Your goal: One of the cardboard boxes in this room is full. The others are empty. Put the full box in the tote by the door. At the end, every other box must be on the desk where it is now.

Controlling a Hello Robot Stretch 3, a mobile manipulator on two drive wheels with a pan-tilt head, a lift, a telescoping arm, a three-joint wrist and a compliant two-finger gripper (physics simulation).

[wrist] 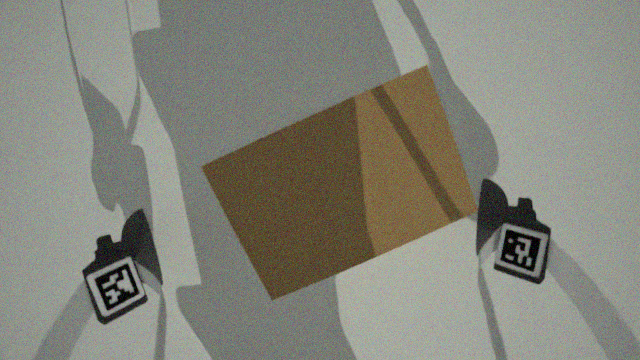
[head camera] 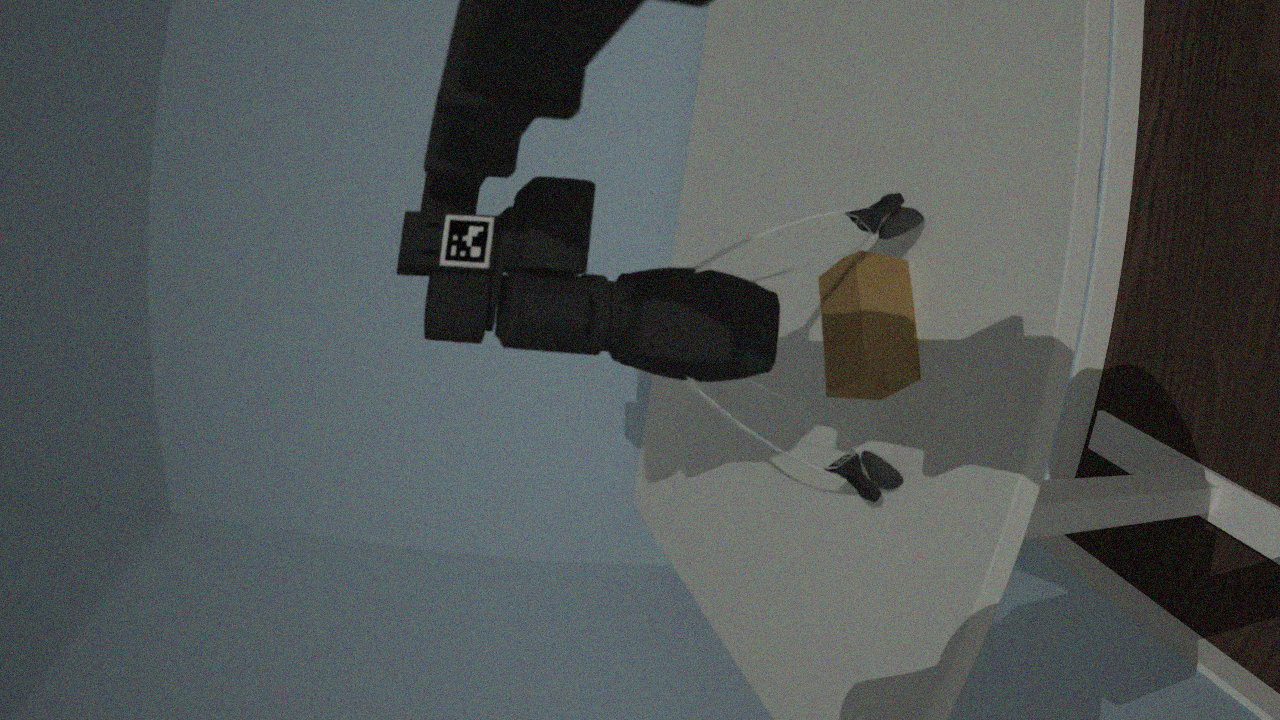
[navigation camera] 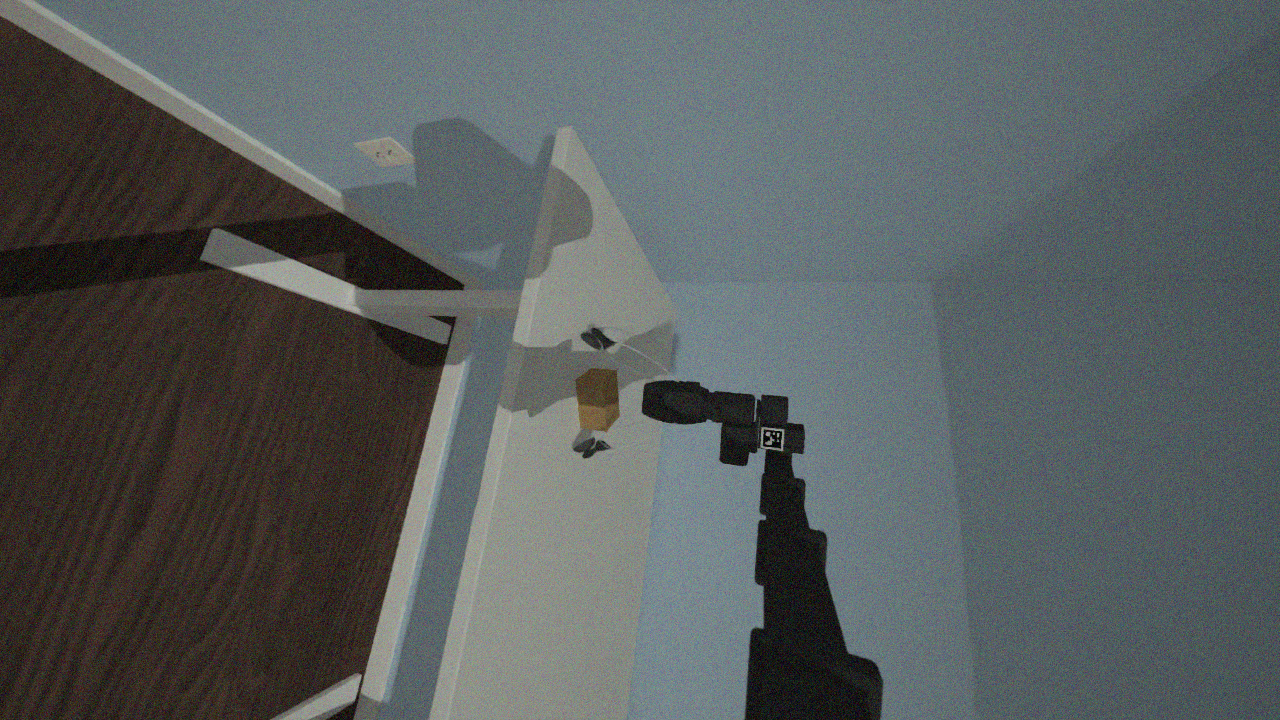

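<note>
My gripper: visible, wrist view and navigation camera view included. White desk: visible too.
</note>
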